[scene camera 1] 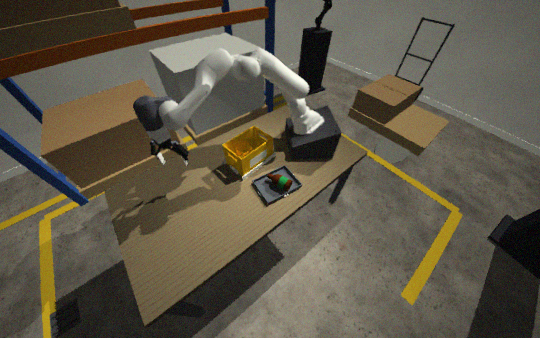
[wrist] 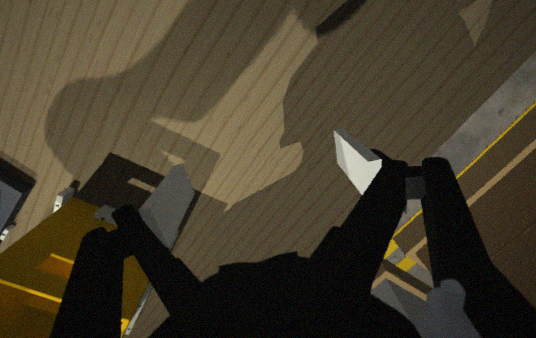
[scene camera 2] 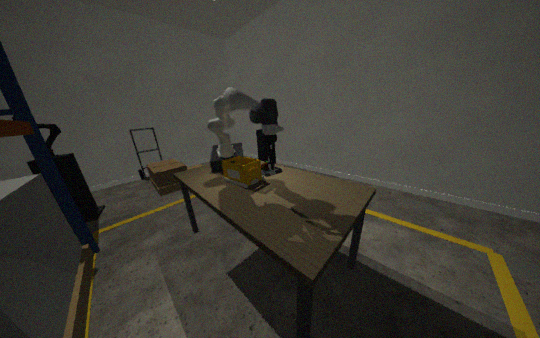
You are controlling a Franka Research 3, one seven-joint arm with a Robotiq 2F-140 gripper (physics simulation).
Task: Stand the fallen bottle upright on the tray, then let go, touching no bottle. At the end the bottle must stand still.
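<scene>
A brown bottle (scene camera 1: 274, 178) with a green band lies on its side on the dark tray (scene camera 1: 269, 195), its neck toward the upper left in scene camera 1. In scene camera 2 the yellow crate hides most of the tray area. Part of the tray (wrist: 7, 200) shows at the left edge of the wrist view; the bottle does not show there. My gripper (scene camera 1: 174, 160) (wrist: 261, 163) is open and empty, high above the table, to the left of the crate and well away from the bottle in scene camera 1.
A yellow crate (scene camera 1: 243, 166) (scene camera 2: 243, 171) (wrist: 30, 232) stands on the table (scene camera 1: 210, 240) (scene camera 2: 280, 240) close beside the tray, between it and the rack side. Its contents are unclear. Cardboard boxes (scene camera 1: 95, 120) and a pale grey block (scene camera 1: 210, 95) stand beyond the table's far edge.
</scene>
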